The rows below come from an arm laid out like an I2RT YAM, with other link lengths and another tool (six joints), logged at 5 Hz.
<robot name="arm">
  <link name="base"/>
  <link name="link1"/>
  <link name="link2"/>
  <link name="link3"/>
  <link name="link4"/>
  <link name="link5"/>
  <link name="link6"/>
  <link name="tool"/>
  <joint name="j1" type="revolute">
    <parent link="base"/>
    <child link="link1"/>
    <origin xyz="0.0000 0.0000 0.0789" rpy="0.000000 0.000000 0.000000"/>
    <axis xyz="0 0 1"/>
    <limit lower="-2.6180" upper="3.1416"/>
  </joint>
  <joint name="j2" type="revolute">
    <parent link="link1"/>
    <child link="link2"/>
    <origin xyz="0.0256 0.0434 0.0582" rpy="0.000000 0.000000 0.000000"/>
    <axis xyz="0 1 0"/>
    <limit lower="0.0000" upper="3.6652"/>
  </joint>
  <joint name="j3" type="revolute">
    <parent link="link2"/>
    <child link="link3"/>
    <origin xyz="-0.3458 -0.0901 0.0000" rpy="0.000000 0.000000 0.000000"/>
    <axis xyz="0 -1 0"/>
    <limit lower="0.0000" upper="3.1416"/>
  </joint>
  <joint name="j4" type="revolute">
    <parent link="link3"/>
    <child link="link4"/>
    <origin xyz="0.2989 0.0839 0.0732" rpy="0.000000 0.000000 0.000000"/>
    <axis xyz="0 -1 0"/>
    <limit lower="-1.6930" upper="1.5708"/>
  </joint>
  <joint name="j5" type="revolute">
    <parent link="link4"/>
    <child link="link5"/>
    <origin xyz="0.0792 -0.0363 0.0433" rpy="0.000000 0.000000 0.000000"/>
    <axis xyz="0 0 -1"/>
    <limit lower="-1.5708" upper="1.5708"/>
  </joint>
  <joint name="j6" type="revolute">
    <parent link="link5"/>
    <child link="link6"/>
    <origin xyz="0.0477 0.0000 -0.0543" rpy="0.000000 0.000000 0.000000"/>
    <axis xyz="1 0 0"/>
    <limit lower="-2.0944" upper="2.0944"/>
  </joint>
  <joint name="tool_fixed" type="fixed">
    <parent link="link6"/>
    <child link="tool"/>
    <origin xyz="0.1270 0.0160 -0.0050" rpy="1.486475 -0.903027 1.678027"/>
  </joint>
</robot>
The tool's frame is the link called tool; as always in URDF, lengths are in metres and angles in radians.
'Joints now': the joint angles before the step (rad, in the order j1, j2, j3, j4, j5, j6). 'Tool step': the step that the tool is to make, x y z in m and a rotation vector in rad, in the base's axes. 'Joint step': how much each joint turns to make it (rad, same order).
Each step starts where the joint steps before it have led.
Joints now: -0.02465, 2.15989, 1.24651, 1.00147, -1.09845, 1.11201
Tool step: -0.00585, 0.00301, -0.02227, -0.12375, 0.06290, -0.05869
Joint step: 0.01222, -0.06827, -0.02198, -0.32375, 0.07766, -0.24804
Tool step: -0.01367, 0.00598, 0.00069, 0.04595, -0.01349, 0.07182
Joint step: 0.00080, 0.01411, -0.03034, 0.11952, -0.07722, 0.07117
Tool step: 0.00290, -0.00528, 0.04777, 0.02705, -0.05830, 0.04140
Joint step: -0.01461, -0.03237, 0.06889, 0.00865, -0.05759, 0.05768
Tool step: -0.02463, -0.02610, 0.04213, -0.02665, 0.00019, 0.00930
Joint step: -0.05408, -0.12590, -0.00099, -0.19581, -0.06231, -0.07775
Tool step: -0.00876, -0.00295, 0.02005, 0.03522, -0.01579, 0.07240
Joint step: -0.01236, 0.00208, 0.01600, 0.10897, -0.08539, 0.11560
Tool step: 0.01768, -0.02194, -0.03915, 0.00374, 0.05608, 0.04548
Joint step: -0.04000, 0.11369, 0.05645, -0.00392, -0.08549, -0.00509
